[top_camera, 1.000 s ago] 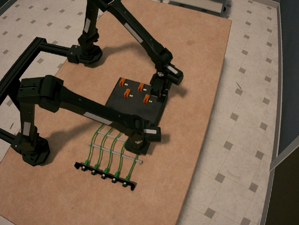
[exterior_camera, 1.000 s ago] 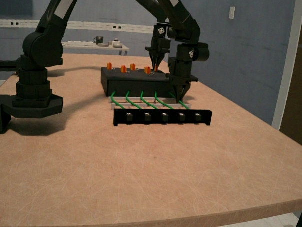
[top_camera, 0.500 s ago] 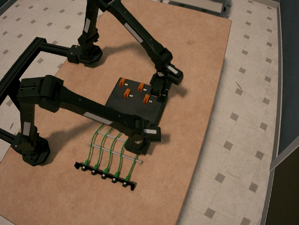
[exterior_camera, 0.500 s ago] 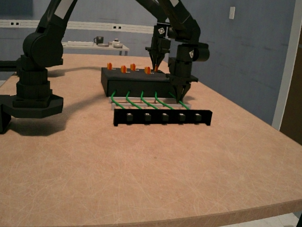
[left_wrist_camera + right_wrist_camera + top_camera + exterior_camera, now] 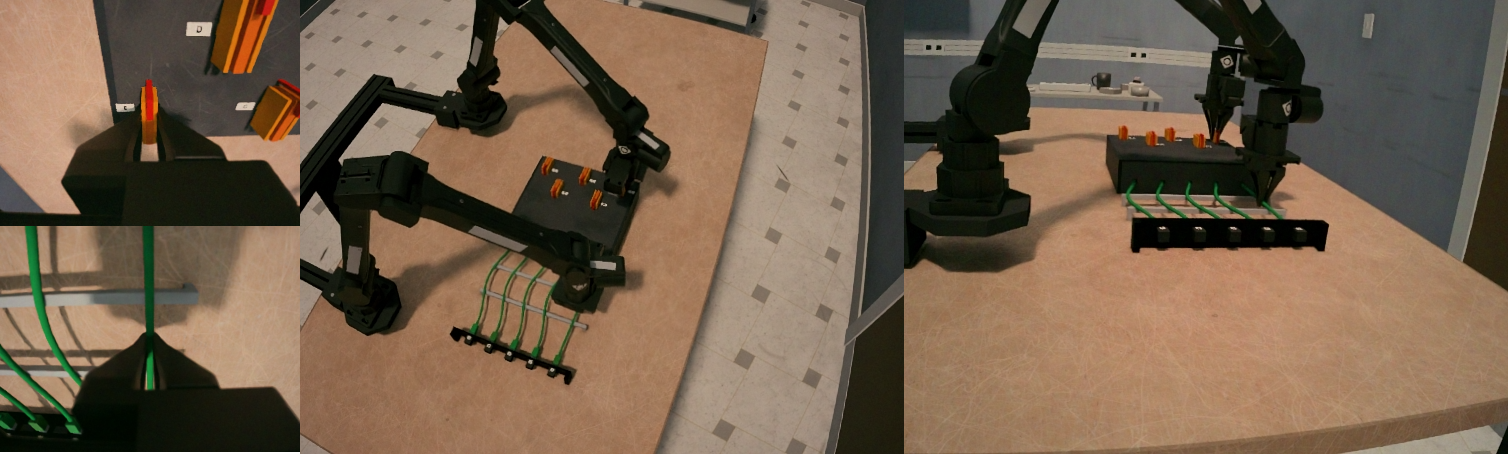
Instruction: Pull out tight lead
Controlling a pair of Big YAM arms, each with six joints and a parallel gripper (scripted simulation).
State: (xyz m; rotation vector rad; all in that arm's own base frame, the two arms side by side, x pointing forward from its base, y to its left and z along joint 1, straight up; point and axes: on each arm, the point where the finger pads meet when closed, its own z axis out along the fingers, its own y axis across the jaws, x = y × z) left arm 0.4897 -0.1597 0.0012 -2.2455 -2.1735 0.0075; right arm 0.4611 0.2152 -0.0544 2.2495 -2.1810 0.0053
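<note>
The orange handle lies 20 mm to the right of my left hand and 10 mm below it.
</note>
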